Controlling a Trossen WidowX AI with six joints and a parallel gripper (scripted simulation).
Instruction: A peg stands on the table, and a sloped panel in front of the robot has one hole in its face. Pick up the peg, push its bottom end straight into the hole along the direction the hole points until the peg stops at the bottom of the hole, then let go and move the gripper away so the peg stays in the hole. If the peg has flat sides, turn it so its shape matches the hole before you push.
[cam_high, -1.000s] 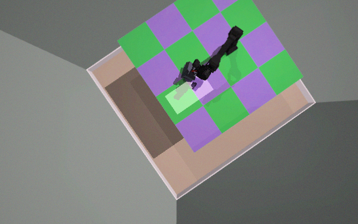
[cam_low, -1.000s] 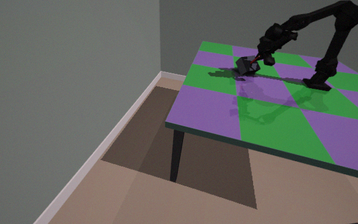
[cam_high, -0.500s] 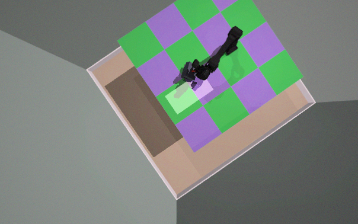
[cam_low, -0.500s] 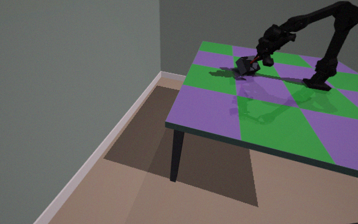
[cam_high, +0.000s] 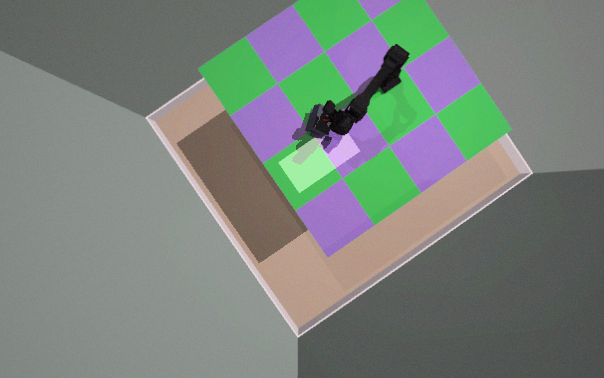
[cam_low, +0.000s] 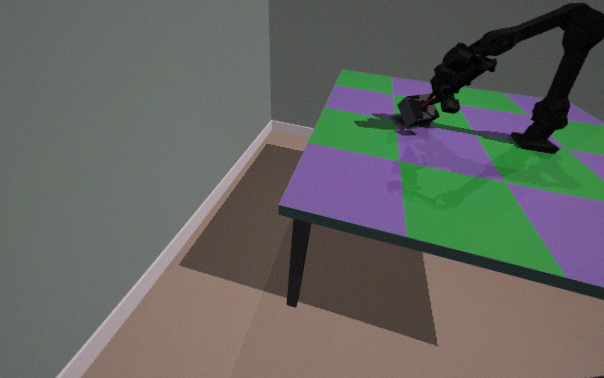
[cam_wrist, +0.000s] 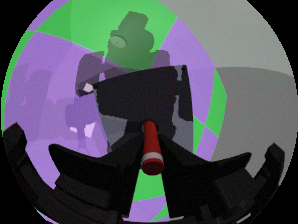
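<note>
The dark sloped panel is 4 cm below my gripper tip, 2 cm to the right of it and 2 cm ahead of it. The rest, counted from my gripper tip: red peg: 1 cm to the left, 1 cm behind, 1 cm above.
</note>
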